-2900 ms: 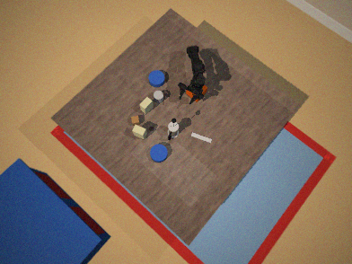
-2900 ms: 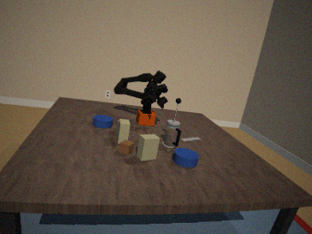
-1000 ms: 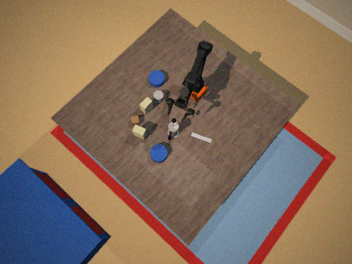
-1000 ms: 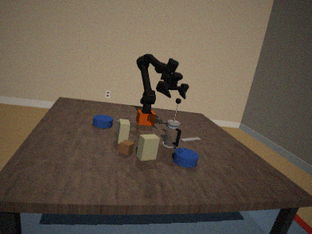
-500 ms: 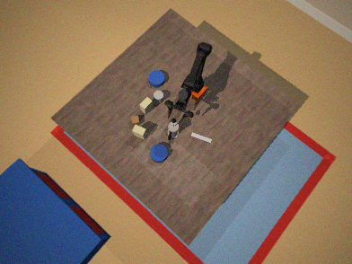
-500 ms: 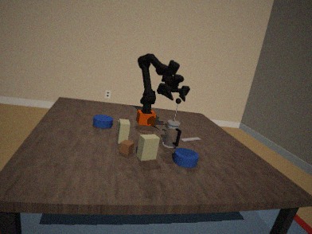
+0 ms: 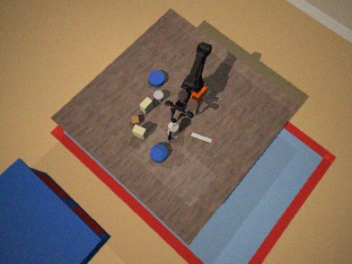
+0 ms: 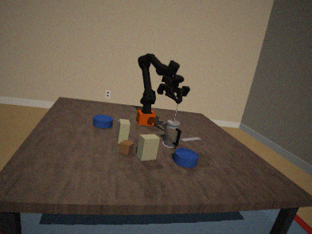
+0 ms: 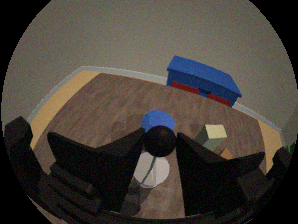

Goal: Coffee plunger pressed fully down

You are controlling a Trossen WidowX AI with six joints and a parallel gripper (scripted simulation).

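My gripper tip is 10 mm short of the coffee press and 130 mm above it. Also, from my gripper tip: brown cube 100 mm ahead, 260 mm to the right, 240 mm below; then bar 100 mm behind, 180 mm to the left, 260 mm below.
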